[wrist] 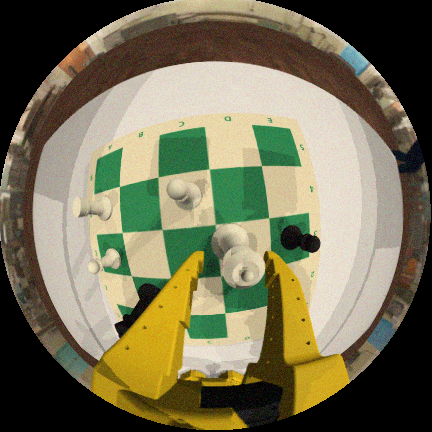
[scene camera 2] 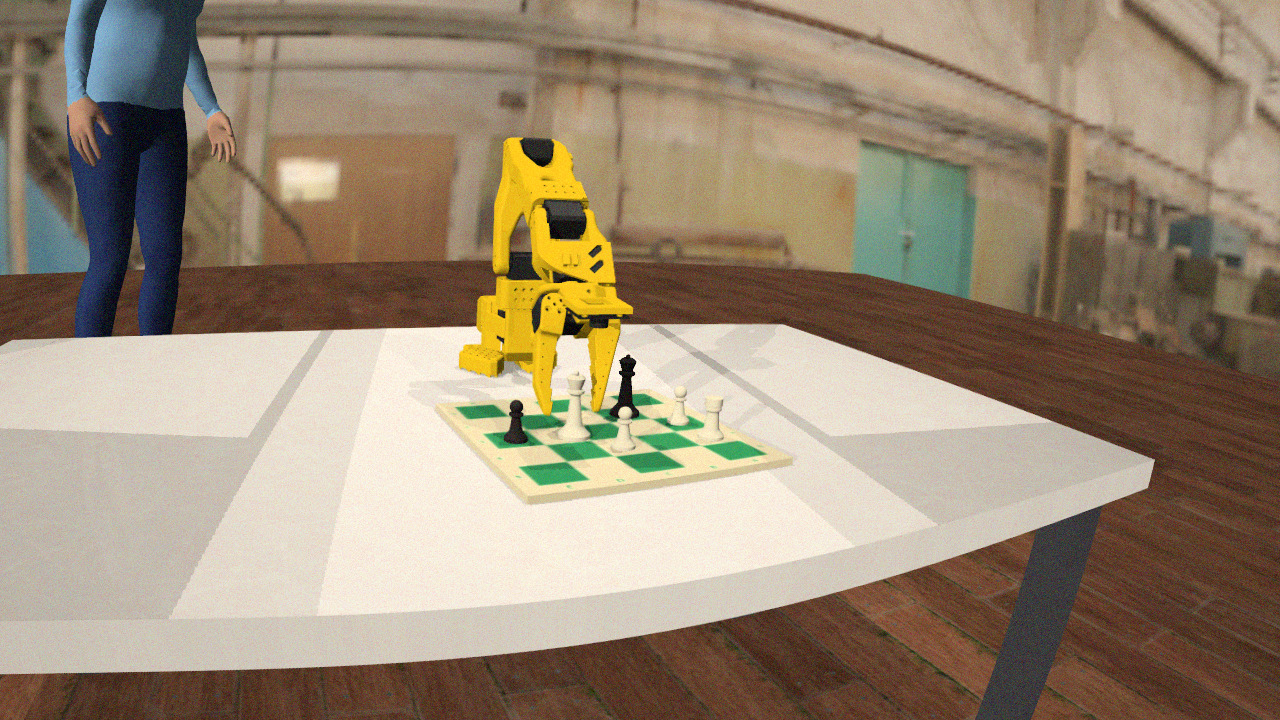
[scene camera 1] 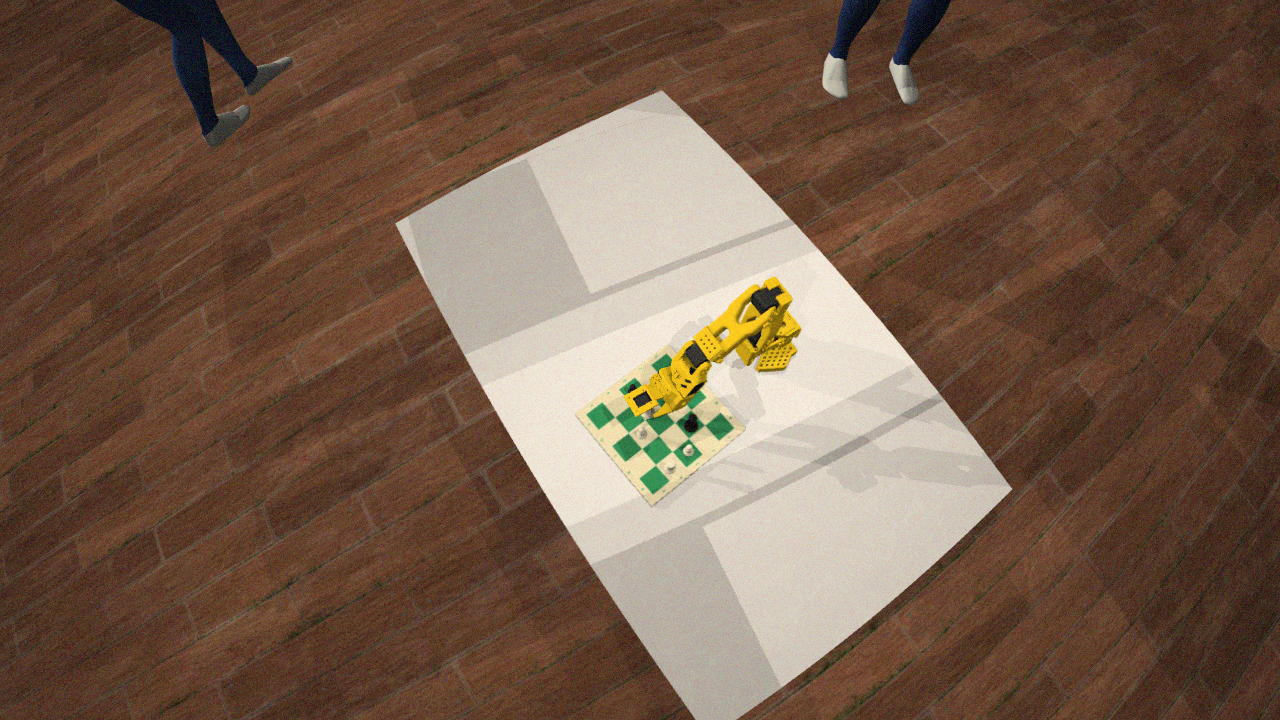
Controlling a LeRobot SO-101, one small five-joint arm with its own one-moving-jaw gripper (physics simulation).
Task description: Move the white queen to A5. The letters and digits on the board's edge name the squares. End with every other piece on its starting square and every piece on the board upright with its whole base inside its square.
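Where they show: end effector, tool point: [wrist: 202, 259] [scene camera 2: 592, 406] [scene camera 1: 654, 414]; arm's base, origin of the base link: [wrist: 211, 374] [scene camera 2: 512, 370] [scene camera 1: 758, 352].
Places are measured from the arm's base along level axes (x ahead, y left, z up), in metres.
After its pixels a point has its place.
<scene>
The white queen [scene camera 2: 574, 413] @[x 0.247, y -0.018, z 0.026 m] [wrist: 230, 239] @[x 0.248, y -0.015, z 0.024 m] stands upright on D3. My gripper [scene camera 2: 571, 411] @[x 0.238, y 0.000, z 0.029 m] [wrist: 235, 256] @[x 0.238, y 0.000, z 0.029 m] is open, its jaws pointing down over the board. In the wrist view one jaw is on each side of the queen's upper part, with a gap on both sides. In scene camera 1 the queen is largely hidden beneath the gripper. The green square A5 [scene camera 1: 654, 481] @[x 0.303, y 0.097, z 0.006 m] [scene camera 2: 738, 450] @[x 0.303, y 0.097, z 0.006 m] [wrist: 108, 169] @[x 0.302, y 0.091, z 0.006 m] is empty, at a corner of the chessboard [scene camera 1: 611, 462] @[x 0.342, y 0.025, z 0.006 m] [scene camera 2: 528, 497] @[x 0.353, y -0.086, z 0.005 m] [wrist: 312, 200] @[x 0.272, y -0.087, z 0.006 m].
A white rook [scene camera 1: 670, 466] @[x 0.270, y 0.096, z 0.039 m] [scene camera 2: 712, 419] @[x 0.272, y 0.089, z 0.023 m] [wrist: 100, 207] @[x 0.267, y 0.086, z 0.016 m] is on A4, a white pawn [scene camera 1: 688, 449] @[x 0.227, y 0.087, z 0.035 m] [scene camera 2: 679, 407] @[x 0.227, y 0.083, z 0.020 m] [wrist: 111, 259] @[x 0.224, y 0.079, z 0.014 m] on A3, another white pawn [scene camera 2: 623, 431] @[x 0.277, y 0.010, z 0.020 m] [wrist: 186, 194] @[x 0.272, y 0.008, z 0.028 m] on C4. A black pawn [scene camera 2: 515, 422] @[x 0.247, y -0.065, z 0.021 m] [wrist: 292, 237] @[x 0.245, y -0.059, z 0.016 m] is on E3, a tall black piece [scene camera 1: 691, 421] @[x 0.198, y 0.052, z 0.054 m] [scene camera 2: 626, 389] @[x 0.197, y 0.046, z 0.030 m] [wrist: 145, 297] @[x 0.198, y 0.047, z 0.018 m] on B2.
</scene>
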